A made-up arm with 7 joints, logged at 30 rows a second.
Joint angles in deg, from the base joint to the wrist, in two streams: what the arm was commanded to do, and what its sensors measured. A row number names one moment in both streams.
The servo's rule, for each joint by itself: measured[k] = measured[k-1] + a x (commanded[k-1-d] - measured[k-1]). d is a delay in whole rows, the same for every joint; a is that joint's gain. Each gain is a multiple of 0.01, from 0.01 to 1. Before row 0 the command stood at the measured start. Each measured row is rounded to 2 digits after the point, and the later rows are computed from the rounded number. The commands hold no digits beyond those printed.
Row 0, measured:
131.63, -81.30, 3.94, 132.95, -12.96, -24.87, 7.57
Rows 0 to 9, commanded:
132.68, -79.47, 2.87, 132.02, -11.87, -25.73, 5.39
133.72, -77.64, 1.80, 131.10, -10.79, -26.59, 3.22
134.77, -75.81, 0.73, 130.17, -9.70, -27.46, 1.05
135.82, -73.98, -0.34, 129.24, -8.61, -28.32, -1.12
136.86, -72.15, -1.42, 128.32, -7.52, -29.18, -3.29
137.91, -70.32, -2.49, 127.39, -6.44, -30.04, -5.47
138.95, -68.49, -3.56, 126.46, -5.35, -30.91, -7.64
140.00, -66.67, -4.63, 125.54, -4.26, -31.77, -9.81
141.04, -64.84, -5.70, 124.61, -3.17, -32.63, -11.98
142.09, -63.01, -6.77, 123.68, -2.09, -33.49, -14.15
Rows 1 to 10, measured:
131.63, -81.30, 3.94, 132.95, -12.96, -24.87, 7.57
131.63, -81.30, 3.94, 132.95, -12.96, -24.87, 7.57
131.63, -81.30, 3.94, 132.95, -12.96, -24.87, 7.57
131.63, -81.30, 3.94, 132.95, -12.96, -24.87, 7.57
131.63, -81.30, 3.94, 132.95, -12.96, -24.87, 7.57
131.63, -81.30, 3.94, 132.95, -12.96, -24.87, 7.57
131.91, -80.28, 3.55, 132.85, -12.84, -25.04, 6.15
132.40, -78.80, 2.92, 132.66, -12.61, -25.35, 4.25
133.04, -77.13, 2.13, 132.39, -12.29, -25.77, 2.17
133.79, -75.37, 1.24, 132.04, -11.89, -26.28, 0.03
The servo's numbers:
d 6
a 0.27 0.56 0.36 0.11 0.11 0.20 0.65

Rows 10 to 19, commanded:
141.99, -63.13, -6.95, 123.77, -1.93, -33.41, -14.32
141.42, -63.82, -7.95, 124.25, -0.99, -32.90, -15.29
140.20, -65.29, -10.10, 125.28, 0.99, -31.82, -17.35
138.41, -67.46, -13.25, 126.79, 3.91, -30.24, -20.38
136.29, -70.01, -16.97, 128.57, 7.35, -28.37, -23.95
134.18, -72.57, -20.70, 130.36, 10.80, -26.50, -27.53
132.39, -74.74, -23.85, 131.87, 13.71, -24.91, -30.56
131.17, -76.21, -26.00, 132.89, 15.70, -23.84, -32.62
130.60, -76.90, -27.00, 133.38, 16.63, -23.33, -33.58
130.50, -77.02, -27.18, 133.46, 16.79, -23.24, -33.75
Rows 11 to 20, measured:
134.62, -73.57, 0.28, 131.63, -11.41, -26.86, -2.13
135.51, -71.75, -0.72, 131.16, -10.86, -27.50, -4.30
136.44, -69.92, -1.74, 130.64, -10.25, -28.18, -6.47
137.40, -68.10, -2.78, 130.08, -9.59, -28.90, -8.64
138.38, -66.27, -3.83, 129.48, -8.88, -29.65, -10.81
139.38, -64.44, -4.89, 128.84, -8.13, -30.42, -12.98
140.08, -63.71, -5.63, 128.28, -7.45, -31.02, -13.85
140.44, -63.77, -6.47, 127.84, -6.74, -31.40, -14.79
140.38, -64.62, -7.78, 127.56, -5.89, -31.48, -16.45
139.85, -66.21, -9.75, 127.48, -4.81, -31.23, -19.00

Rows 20 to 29, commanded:
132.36, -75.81, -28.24, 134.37, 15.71, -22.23, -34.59
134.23, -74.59, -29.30, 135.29, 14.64, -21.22, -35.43
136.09, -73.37, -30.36, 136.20, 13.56, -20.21, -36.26
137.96, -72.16, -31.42, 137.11, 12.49, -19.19, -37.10
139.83, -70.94, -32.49, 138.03, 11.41, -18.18, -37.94
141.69, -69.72, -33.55, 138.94, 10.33, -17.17, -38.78
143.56, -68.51, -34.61, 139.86, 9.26, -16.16, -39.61
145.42, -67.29, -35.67, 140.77, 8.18, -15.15, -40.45
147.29, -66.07, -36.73, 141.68, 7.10, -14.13, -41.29
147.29, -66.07, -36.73, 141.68, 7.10, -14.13, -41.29
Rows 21 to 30, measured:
138.89, -68.34, -12.35, 127.60, -3.47, -30.66, -22.22
137.62, -70.71, -15.36, 127.90, -1.90, -29.83, -25.67
136.21, -72.97, -18.42, 128.34, -0.18, -28.85, -28.85
134.85, -74.78, -21.15, 128.84, 1.57, -27.85, -31.30
133.70, -75.97, -23.26, 129.34, 3.23, -26.95, -32.78
132.84, -76.56, -24.67, 129.79, 4.72, -26.21, -33.41
132.71, -76.14, -25.96, 130.29, 5.93, -25.41, -34.18
133.12, -75.27, -27.16, 130.84, 6.89, -24.57, -34.99
133.92, -74.21, -28.31, 131.43, 7.62, -23.70, -35.82
135.01, -73.06, -29.43, 132.05, 8.16, -22.80, -36.65

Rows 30 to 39, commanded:
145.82, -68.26, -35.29, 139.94, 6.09, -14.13, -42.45
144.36, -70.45, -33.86, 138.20, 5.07, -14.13, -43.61
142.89, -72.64, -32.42, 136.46, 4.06, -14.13, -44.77
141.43, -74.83, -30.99, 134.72, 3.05, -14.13, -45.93
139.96, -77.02, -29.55, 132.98, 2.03, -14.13, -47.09
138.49, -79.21, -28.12, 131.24, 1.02, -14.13, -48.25
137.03, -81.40, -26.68, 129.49, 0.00, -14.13, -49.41
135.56, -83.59, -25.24, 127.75, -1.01, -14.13, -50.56
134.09, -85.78, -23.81, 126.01, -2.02, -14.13, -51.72
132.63, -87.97, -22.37, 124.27, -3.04, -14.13, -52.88
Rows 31 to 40, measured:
136.31, -71.87, -30.53, 132.71, 8.52, -21.88, -37.49
137.76, -70.67, -31.62, 133.40, 8.72, -20.94, -38.33
139.33, -69.46, -32.70, 134.11, 8.78, -19.98, -39.16
140.97, -68.24, -33.77, 134.84, 8.71, -19.01, -40.00
142.68, -67.02, -34.84, 135.59, 8.53, -18.03, -40.84
143.92, -66.49, -35.52, 136.26, 8.37, -17.25, -41.13
144.43, -67.48, -35.44, 136.66, 8.12, -16.63, -41.99
144.41, -69.14, -34.87, 136.83, 7.78, -16.13, -43.04
144.00, -71.10, -33.99, 136.79, 7.37, -15.73, -44.16
143.31, -73.19, -32.91, 136.56, 6.89, -15.41, -45.31

